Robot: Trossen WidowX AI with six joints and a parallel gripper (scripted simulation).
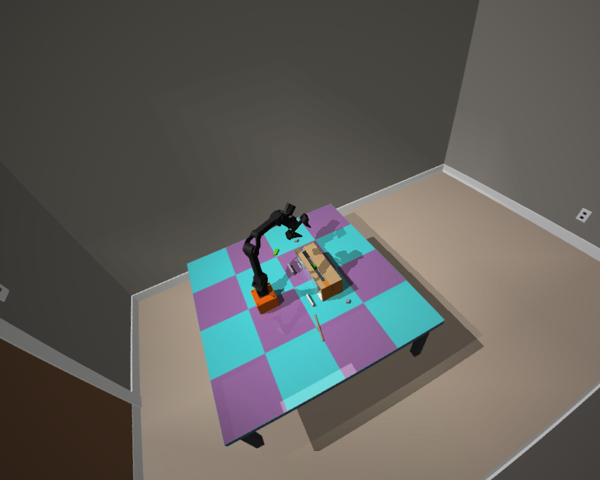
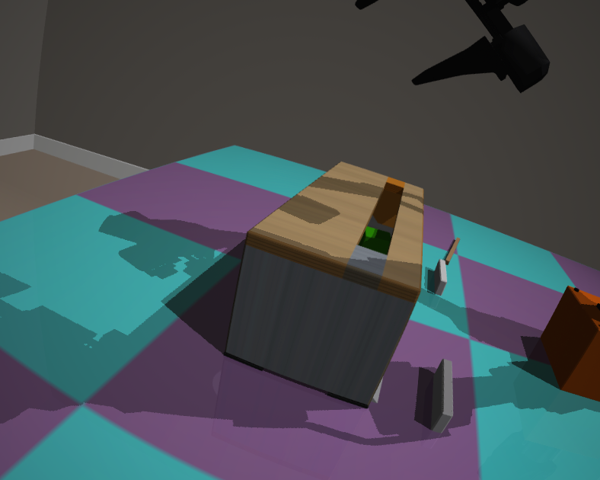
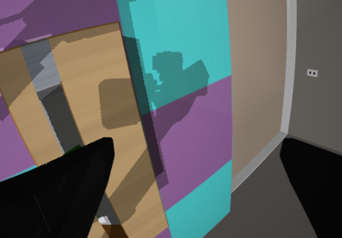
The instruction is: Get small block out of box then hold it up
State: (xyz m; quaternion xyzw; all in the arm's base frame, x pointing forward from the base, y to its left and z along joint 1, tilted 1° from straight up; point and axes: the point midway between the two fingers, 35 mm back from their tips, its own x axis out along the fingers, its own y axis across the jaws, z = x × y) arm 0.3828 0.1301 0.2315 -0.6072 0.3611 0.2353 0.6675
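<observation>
My gripper tip is now 22 cm above the green block, 11 cm to the left of it and 4 cm past it. From my gripper tip the other things lie so: wooden-topped box: 24 cm below, 13 cm to the right, 5 cm behind; then thin brown stick: 46 cm to the right, 30 cm below, 20 cm behind.
</observation>
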